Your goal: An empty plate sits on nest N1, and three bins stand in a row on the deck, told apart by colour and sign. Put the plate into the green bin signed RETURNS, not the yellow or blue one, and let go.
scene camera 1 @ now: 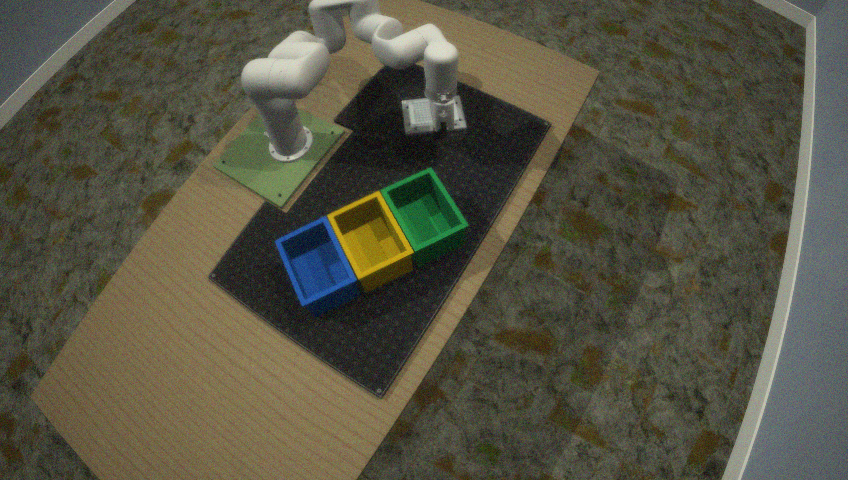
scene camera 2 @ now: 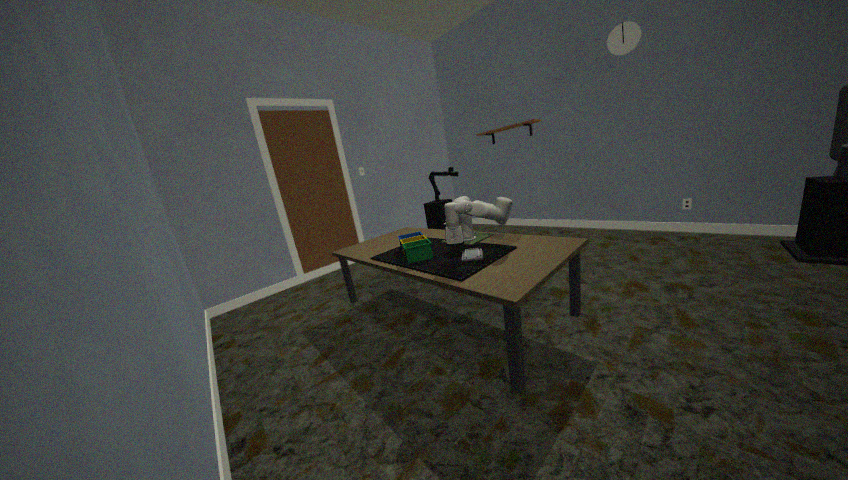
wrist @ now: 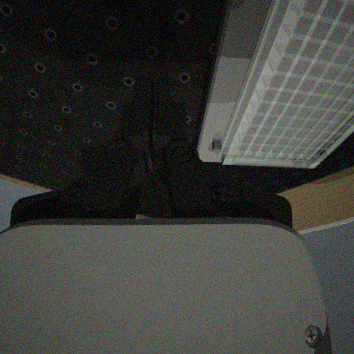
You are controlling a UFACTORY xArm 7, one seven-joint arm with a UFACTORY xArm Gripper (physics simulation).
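Places are measured from the arm's base along level axes (x ahead, y left, z up), in millimetres.
Where they show: gripper, fingertip midpoint: (scene camera 1: 439,136) (scene camera 2: 456,254) (wrist: 155,98); arm's base, link origin: (scene camera 1: 291,144) (scene camera 2: 467,238).
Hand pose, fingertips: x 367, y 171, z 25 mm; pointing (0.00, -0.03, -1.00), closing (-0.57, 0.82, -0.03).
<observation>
Each offset is from my fingertips to the centre of the thing. "spot": to the spot under its first point. Level surfaces: height alone.
The plate {4 mm down, 55 mm back, 73 mm left} (scene camera 1: 420,114) (wrist: 300,85), whitish with a grid of wells, sits on the pale nest {spot: 3 mm down, 20 mm ahead, 72 mm left} (scene camera 1: 460,121) (wrist: 216,122). My gripper (scene camera 1: 442,126) (wrist: 155,98) is shut and empty, pointing down. In scene camera 1 it overlaps the nest's right part; in the wrist view its dark fingers are beside the nest, with the plate to the right. Its height is hard to judge. The open green bin (scene camera 1: 425,217) (scene camera 2: 418,252) is at one end of the row, beside the yellow bin (scene camera 1: 370,240); the blue bin {spot: 18 mm down, 102 mm back, 430 mm right} (scene camera 1: 318,261) is at the far end. The signs cannot be read.
The bins and nest stand on a black mat {23 mm down} (scene camera 1: 357,339) on the wooden table {36 mm down} (scene camera 1: 178,356) (scene camera 2: 535,261). The arm's base stands on a green board (scene camera 1: 243,166). The bins touch side by side, with raised walls.
</observation>
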